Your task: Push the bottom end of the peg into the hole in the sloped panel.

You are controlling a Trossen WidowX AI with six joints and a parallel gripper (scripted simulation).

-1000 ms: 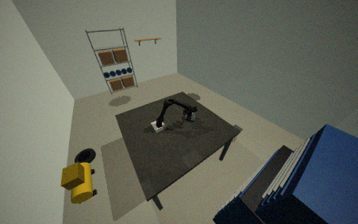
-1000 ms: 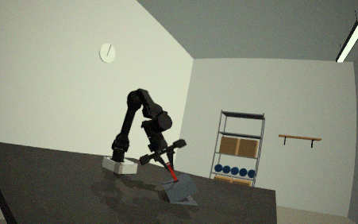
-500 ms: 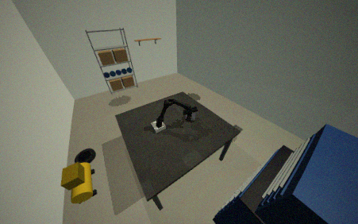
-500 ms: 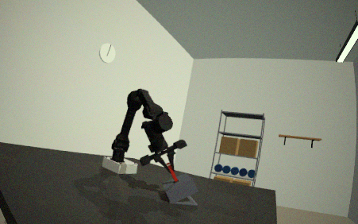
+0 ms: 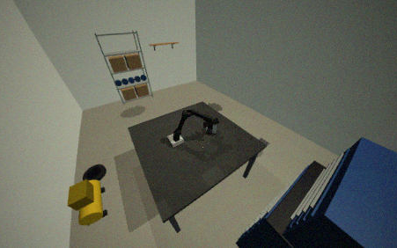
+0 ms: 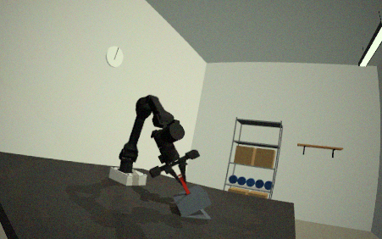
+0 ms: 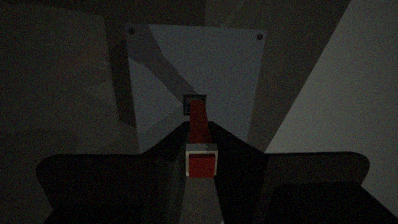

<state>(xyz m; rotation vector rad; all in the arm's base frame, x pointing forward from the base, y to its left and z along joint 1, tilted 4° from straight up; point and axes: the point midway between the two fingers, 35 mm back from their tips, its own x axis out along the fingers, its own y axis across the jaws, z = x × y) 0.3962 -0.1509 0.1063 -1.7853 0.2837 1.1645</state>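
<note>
Now: the panel 6 cm below my gripper tip, 3 cm ahead of it and 2 cm to the left of it. From my gripper tip the other things lie so: red square peg: 1 cm to the right, 1 cm behind, 1 cm above.
</note>
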